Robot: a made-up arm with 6 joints. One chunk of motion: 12 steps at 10 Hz.
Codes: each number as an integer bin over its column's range. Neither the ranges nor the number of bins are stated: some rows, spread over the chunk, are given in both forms.
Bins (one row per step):
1: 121 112 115 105 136 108
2: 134 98 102 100 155 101
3: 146 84 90 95 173 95
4: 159 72 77 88 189 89
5: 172 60 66 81 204 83
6: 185 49 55 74 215 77
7: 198 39 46 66 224 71
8: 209 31 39 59 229 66
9: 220 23 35 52 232 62
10: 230 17 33 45 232 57
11: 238 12 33 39 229 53
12: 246 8 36 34 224 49
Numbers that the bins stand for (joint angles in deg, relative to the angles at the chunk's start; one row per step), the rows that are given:
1: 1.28 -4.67 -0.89 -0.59 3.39 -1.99
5: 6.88 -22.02 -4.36 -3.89 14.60 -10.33
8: 10.95 -31.69 -6.27 -6.91 18.72 -16.00
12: 15.02 -39.36 -6.48 -10.35 17.90 -21.67
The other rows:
2: 2.70 -9.34 -1.81 -1.28 6.52 -4.33
3: 4.02 -14.01 -2.66 -1.97 9.49 -6.33
4: 5.45 -18.02 -3.58 -2.93 12.13 -8.33
6: 8.31 -25.69 -5.13 -4.85 16.42 -12.33
7: 9.74 -29.02 -5.77 -5.95 17.90 -14.33
9: 12.16 -34.36 -6.55 -7.87 19.22 -17.33
10: 13.26 -36.36 -6.69 -8.84 19.22 -19.00
11: 14.14 -38.03 -6.69 -9.66 18.72 -20.34

